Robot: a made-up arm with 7 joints.
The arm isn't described. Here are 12 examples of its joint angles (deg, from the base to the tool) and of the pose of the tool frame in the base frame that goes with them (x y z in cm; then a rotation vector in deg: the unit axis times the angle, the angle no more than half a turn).
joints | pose
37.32 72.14 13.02 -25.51 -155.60 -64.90 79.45 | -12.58 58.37 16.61 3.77 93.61 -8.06
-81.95 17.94 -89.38 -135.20 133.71 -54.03 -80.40 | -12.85 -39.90 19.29 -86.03 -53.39 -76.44
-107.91 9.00 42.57 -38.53 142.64 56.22 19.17 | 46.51 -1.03 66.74 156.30 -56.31 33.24
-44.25 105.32 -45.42 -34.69 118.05 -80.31 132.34 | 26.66 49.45 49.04 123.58 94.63 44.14
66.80 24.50 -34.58 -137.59 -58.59 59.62 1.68 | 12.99 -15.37 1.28 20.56 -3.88 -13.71
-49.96 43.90 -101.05 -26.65 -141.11 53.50 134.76 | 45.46 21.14 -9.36 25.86 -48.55 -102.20
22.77 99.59 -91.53 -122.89 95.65 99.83 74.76 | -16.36 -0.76 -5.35 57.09 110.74 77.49
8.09 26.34 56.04 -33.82 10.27 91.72 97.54 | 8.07 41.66 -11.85 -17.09 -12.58 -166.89
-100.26 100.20 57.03 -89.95 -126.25 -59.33 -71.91 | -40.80 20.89 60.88 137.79 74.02 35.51
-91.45 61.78 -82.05 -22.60 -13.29 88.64 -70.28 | 51.86 20.52 39.70 88.10 64.24 14.56
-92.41 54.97 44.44 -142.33 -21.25 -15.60 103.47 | -22.85 -4.26 53.93 28.37 98.39 99.08
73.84 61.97 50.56 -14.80 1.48 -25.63 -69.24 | -40.23 50.90 30.95 64.29 62.67 -21.28
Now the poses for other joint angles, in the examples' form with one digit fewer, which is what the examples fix.
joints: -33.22 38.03 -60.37 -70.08 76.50 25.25 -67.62
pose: 38.9 -15.7 -5.6 -18.9 -14.6 -68.7
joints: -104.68 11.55 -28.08 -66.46 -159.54 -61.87 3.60
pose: 30.9 -40.4 67.8 -137.5 4.4 88.8
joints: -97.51 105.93 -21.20 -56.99 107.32 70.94 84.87
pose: 11.9 24.1 82.1 -125.8 -46.8 57.7
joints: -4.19 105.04 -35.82 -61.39 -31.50 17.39 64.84
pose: 30.2 47.7 15.9 55.4 -30.4 -10.1
